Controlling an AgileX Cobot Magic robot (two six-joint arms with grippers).
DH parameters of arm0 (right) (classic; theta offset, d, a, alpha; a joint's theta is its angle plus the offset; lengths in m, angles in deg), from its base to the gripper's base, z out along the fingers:
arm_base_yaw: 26.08 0.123 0 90
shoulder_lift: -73.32 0 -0.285 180
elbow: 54.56 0 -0.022 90
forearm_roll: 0.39 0.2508 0 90
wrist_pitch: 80.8 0 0.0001 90
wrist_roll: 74.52 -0.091 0 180
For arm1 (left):
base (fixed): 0 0 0 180
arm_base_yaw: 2.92 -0.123 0 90
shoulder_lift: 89.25 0 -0.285 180
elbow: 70.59 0 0.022 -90
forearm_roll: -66.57 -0.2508 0 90
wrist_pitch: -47.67 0 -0.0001 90
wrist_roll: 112.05 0.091 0 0
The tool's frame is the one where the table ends.
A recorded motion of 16 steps. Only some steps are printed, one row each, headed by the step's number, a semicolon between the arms.
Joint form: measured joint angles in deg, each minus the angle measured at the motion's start. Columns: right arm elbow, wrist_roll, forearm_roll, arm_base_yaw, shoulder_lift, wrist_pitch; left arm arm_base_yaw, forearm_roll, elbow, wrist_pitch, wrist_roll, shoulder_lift.
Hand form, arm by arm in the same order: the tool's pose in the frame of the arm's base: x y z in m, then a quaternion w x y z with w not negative. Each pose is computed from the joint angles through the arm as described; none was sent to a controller.
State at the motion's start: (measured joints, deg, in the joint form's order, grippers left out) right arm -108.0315 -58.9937 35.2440 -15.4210 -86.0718 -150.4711; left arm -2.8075 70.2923 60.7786 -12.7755 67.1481 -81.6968
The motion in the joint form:
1: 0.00 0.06 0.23 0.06 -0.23 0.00; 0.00 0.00 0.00 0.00 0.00 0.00
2: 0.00 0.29 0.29 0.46 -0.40 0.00; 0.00 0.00 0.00 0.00 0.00 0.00
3: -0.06 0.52 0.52 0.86 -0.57 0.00; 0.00 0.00 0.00 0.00 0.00 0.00
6: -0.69 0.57 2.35 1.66 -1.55 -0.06; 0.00 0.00 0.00 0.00 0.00 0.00
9: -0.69 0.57 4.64 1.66 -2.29 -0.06; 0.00 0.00 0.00 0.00 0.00 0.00
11: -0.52 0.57 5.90 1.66 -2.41 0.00; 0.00 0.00 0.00 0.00 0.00 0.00
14: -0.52 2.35 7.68 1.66 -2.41 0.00; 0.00 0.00 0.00 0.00 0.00 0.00
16: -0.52 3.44 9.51 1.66 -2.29 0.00; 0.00 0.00 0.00 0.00 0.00 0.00
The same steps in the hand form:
1: 0.5068 0.1468 0.0984 0.04707 -0.12251 0.94778 0.29068; -0.0052 -0.0051 0.2776 0.52470 -0.00391 0.85049 -0.03664
2: 0.5056 0.1504 0.0969 0.04524 -0.12712 0.94712 0.29114; -0.0052 -0.0051 0.2776 0.52470 -0.00391 0.85049 -0.03664
3: 0.5046 0.1542 0.0958 0.04394 -0.13133 0.94604 0.29296; -0.0052 -0.0051 0.2776 0.52470 -0.00391 0.85049 -0.03664
6: 0.5032 0.1637 0.0912 0.03894 -0.13174 0.94159 0.30746; -0.0052 -0.0051 0.2776 0.52470 -0.00391 0.85049 -0.03664
9: 0.5028 0.1663 0.0865 0.03324 -0.12229 0.93725 0.32480; -0.0052 -0.0051 0.2776 0.52470 -0.00391 0.85049 -0.03664
11: 0.5025 0.1677 0.0858 0.03158 -0.11714 0.93464 0.33425; -0.0052 -0.0051 0.2776 0.52470 -0.00391 0.85049 -0.03664
14: 0.5026 0.1697 0.0875 0.03731 -0.12561 0.92852 0.34740; -0.0052 -0.0051 0.2776 0.52470 -0.00391 0.85049 -0.03664
16: 0.5029 0.1718 0.0904 0.04226 -0.12852 0.92267 0.36107; -0.0052 -0.0051 0.2776 0.52470 -0.00391 0.85049 -0.03664

